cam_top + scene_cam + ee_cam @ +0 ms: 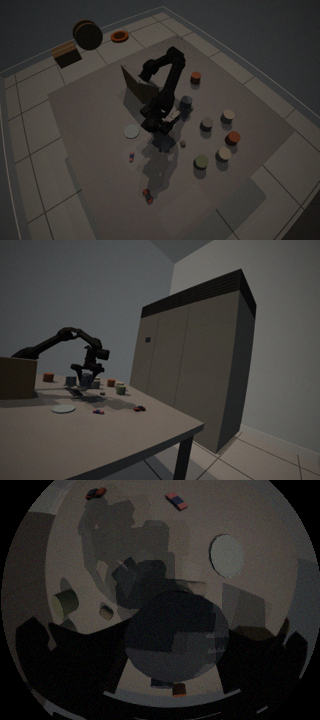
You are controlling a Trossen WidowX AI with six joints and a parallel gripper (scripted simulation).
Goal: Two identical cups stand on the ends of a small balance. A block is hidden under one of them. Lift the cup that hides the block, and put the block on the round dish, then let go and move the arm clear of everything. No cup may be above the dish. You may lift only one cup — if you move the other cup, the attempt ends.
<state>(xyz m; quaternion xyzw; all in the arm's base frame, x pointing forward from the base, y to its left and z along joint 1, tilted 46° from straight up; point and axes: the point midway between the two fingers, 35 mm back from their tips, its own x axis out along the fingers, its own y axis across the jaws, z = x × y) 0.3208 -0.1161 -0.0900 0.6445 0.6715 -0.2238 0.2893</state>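
Right now the teal block is 30 mm below my gripper tip and 10 mm to the left of it. From my gripper tip the other things lie so: balance 130 mm to the left, 90 mm below, 10 mm behind; balance beam 130 mm to the left, 70 mm below, 10 mm behind; cup 20 mm to the right, 10 mm above.
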